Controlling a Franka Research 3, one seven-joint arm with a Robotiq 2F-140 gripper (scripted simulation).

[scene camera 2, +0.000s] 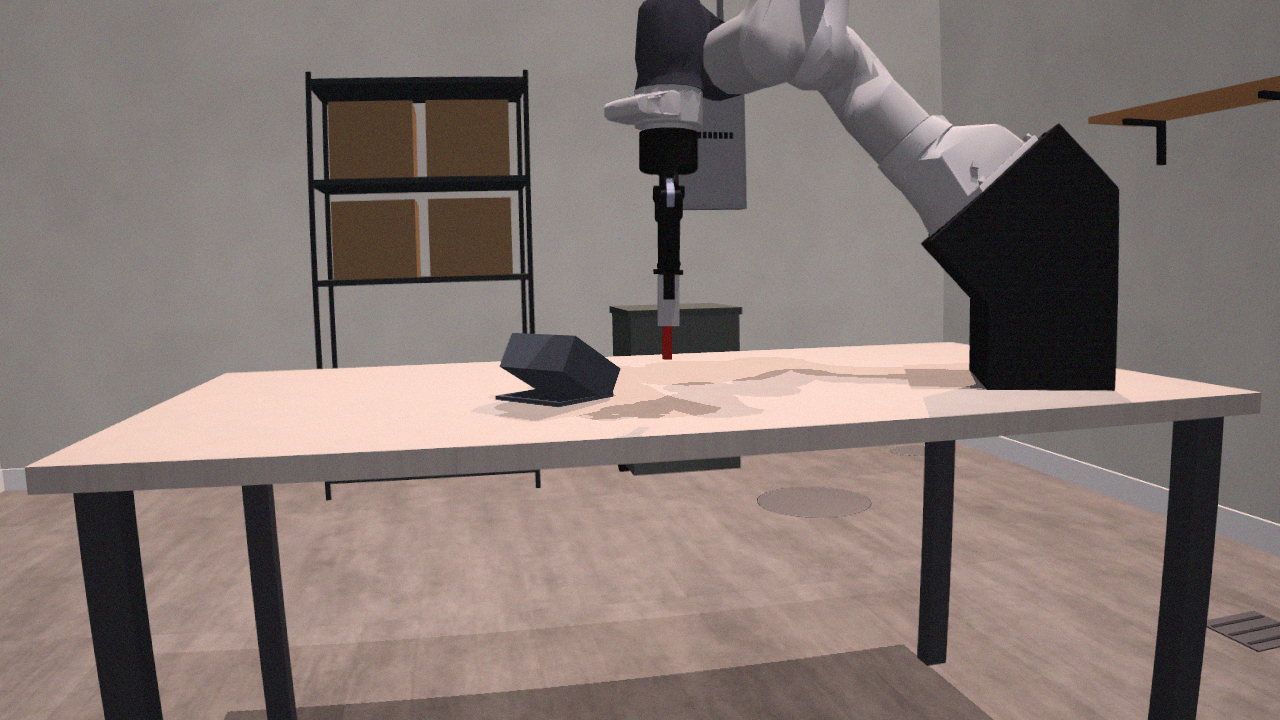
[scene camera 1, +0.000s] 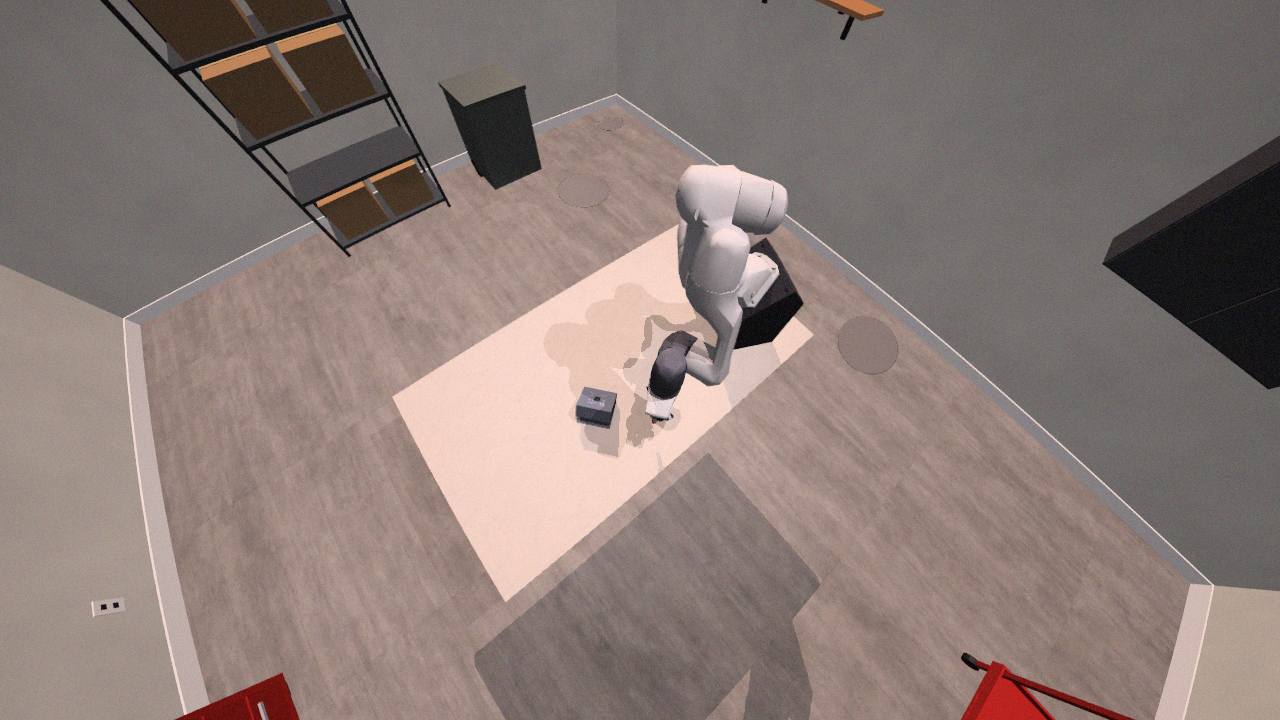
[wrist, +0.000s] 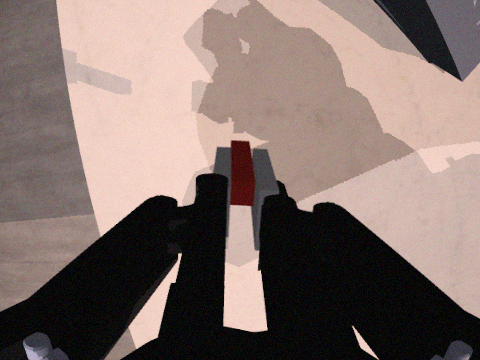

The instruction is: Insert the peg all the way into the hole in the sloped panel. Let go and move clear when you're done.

Labels:
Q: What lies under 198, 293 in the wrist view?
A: My gripper.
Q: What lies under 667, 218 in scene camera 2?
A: My gripper.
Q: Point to a red peg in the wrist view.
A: At 242, 173

